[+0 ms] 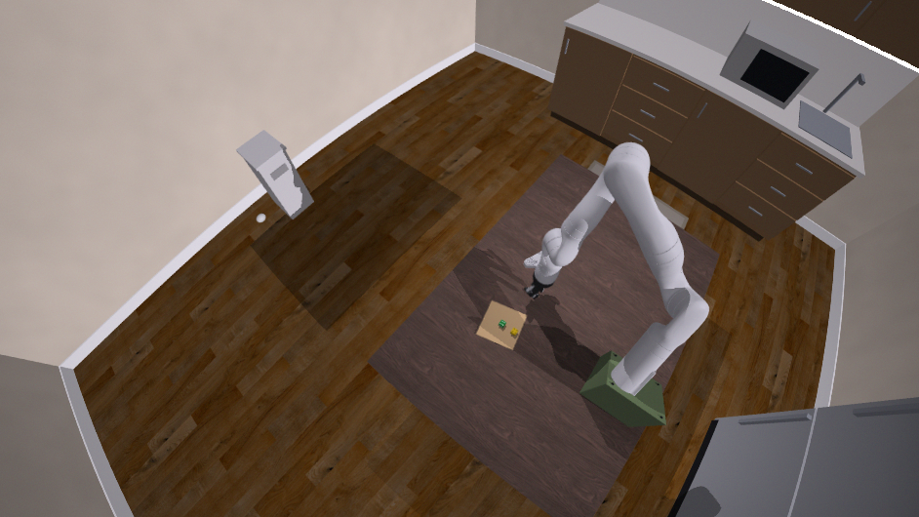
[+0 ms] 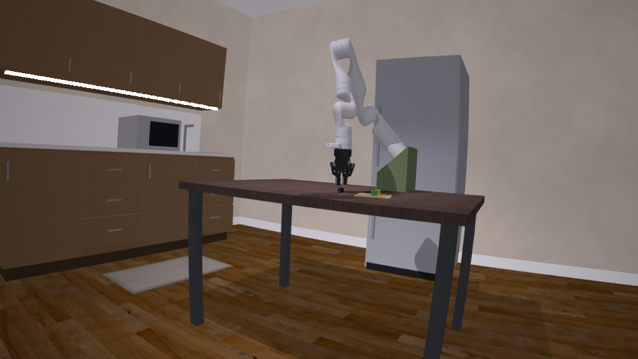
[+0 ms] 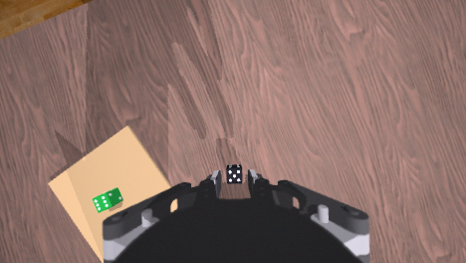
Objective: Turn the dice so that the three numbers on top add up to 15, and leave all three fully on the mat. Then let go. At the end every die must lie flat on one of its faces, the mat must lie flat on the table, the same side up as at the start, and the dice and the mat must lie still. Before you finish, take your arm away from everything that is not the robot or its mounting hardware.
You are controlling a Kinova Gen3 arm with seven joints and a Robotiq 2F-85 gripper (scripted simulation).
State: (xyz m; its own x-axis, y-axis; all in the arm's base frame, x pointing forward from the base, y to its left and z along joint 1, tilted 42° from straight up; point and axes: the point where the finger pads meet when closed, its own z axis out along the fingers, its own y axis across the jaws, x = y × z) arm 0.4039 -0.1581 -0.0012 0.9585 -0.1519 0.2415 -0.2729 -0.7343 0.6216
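The black die lies 4 cm below my hand. The rest, counted from my hand: yellow die: 16 cm to the left, 3 cm below, 3 cm behind; green die: 17 cm to the left, 3 cm below, 2 cm ahead; tan mat: 17 cm to the left, 4 cm below, 2 cm ahead.
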